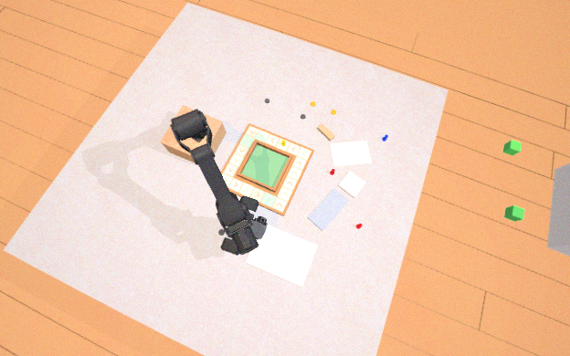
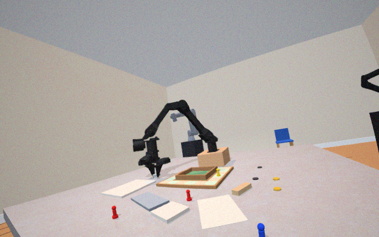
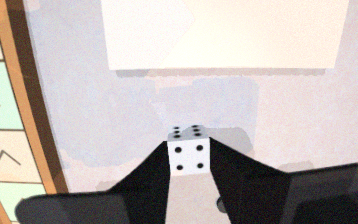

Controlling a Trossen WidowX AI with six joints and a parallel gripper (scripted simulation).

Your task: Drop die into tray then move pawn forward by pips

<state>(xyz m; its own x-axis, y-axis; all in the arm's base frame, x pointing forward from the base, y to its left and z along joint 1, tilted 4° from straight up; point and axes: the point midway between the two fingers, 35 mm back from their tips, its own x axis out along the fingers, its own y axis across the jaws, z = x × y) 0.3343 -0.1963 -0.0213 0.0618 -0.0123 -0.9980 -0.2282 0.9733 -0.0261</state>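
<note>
The yellow pawn lies 60 mm behind my gripper tip, 360 mm to the left of it and 20 mm above it. Round my gripper tip: wooden block 60 mm ahead, 490 mm to the left; white die right at my gripper tip; blue pawn 270 mm ahead, 600 mm to the left, 10 mm above.
</note>
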